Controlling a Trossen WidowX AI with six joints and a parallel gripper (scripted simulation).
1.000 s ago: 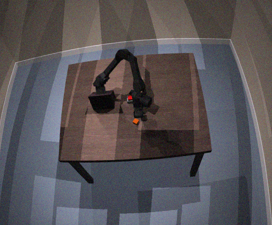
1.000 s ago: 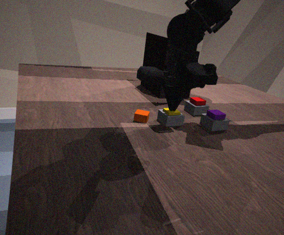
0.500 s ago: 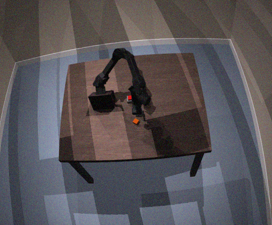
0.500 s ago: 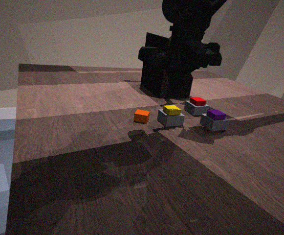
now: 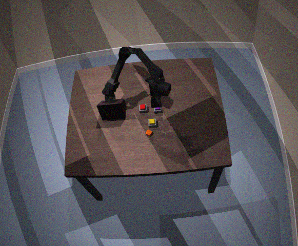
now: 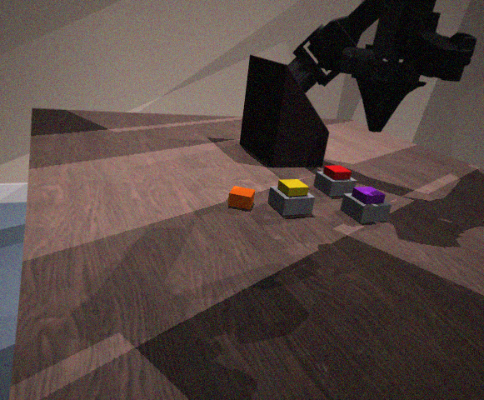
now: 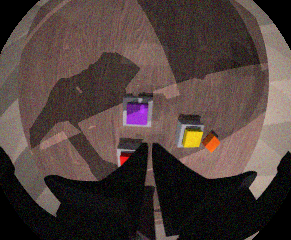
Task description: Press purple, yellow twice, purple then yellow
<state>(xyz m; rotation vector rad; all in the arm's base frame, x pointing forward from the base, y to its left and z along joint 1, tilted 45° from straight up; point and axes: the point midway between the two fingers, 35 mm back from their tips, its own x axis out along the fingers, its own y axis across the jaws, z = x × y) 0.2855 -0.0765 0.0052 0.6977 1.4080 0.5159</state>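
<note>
The purple button lies 2 cm to the left of my gripper tip and 9 cm below it. From my gripper tip the other things lie so: red button 9 cm behind, 4 cm to the left, 9 cm below; then orange block 8 cm behind, 15 cm to the right, 12 cm below; then yellow button 5 cm behind, 8 cm to the right, 9 cm below.
</note>
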